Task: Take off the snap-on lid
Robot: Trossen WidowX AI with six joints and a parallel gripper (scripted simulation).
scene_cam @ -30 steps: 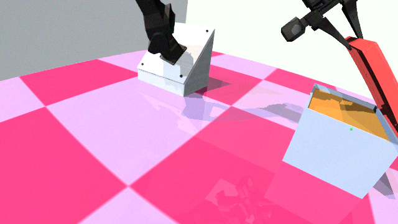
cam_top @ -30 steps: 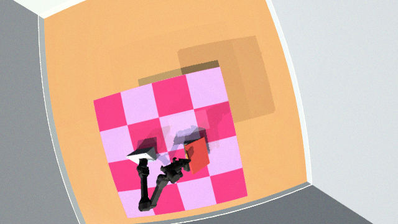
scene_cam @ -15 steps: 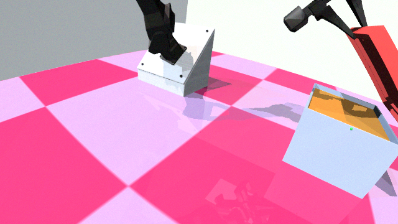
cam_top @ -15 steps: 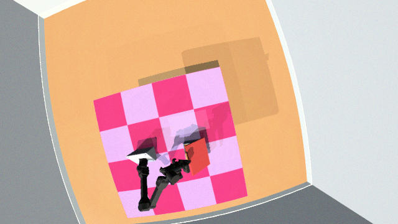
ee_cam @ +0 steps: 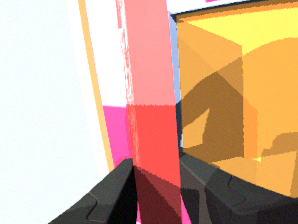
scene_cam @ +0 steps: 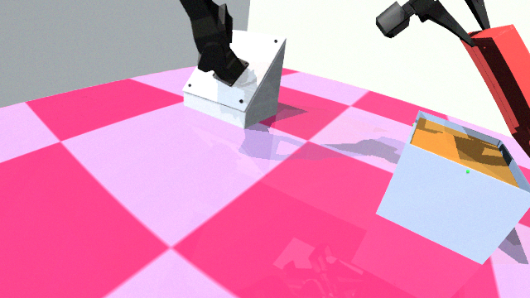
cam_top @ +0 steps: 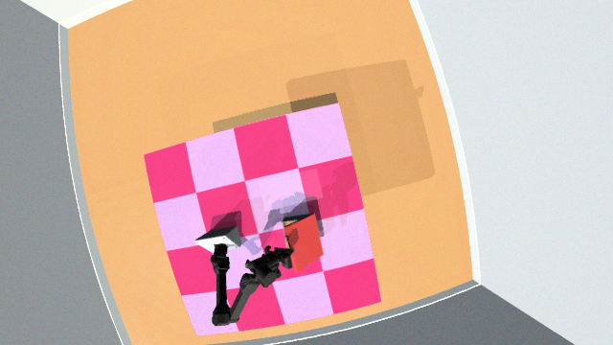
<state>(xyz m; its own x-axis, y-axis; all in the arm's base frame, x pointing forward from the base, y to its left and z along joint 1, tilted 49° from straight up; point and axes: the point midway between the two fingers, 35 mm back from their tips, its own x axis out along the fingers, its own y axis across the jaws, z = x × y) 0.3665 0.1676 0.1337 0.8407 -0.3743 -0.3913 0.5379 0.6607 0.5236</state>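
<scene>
Right now the red lid is 60 mm ahead of my gripper tip, 50 mm below it and 10 mm to the left of it. The rest, counted from my gripper tip: storage box (180 mm below, 30 mm ahead, 10 mm to the left).
</scene>
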